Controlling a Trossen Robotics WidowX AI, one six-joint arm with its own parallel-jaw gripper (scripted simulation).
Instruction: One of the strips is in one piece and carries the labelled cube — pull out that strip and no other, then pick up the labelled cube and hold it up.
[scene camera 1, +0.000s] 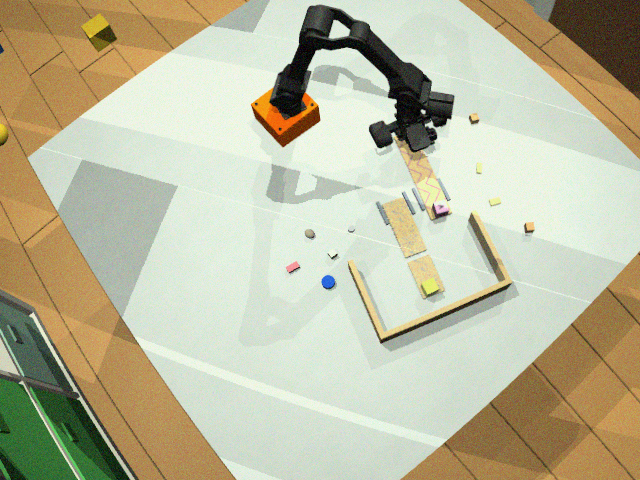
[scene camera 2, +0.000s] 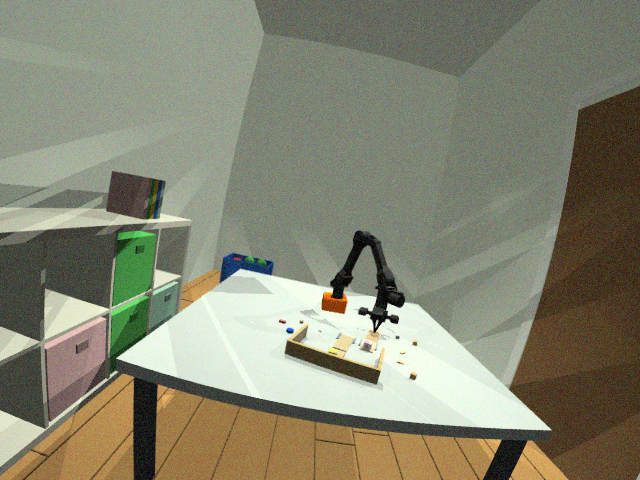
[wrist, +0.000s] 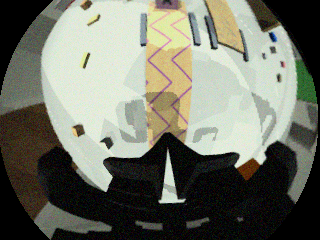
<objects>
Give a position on a zigzag strip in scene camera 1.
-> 422, 173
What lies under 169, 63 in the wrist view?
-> A zigzag strip.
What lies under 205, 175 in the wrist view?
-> My gripper.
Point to my gripper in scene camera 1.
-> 407, 142
</objects>
